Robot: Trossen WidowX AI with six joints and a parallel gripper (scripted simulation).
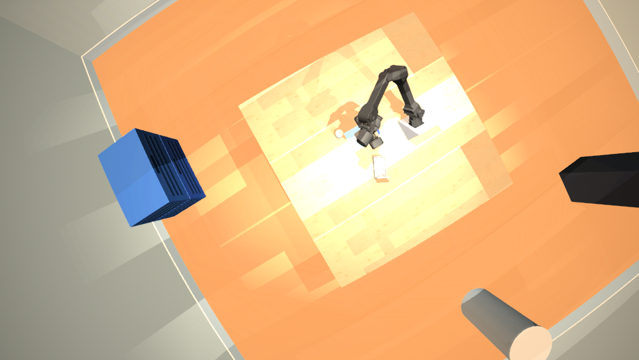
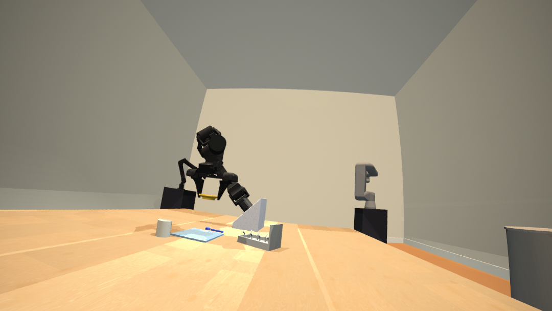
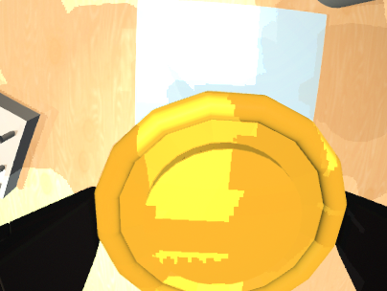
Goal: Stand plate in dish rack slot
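The grey dish rack is 1 cm behind my gripper tip, 20 cm to the left of it and 11 cm below it. From my gripper tip the other things lie so: light blue mat 2 cm to the right, 13 cm below; yellow plate 1 cm above.
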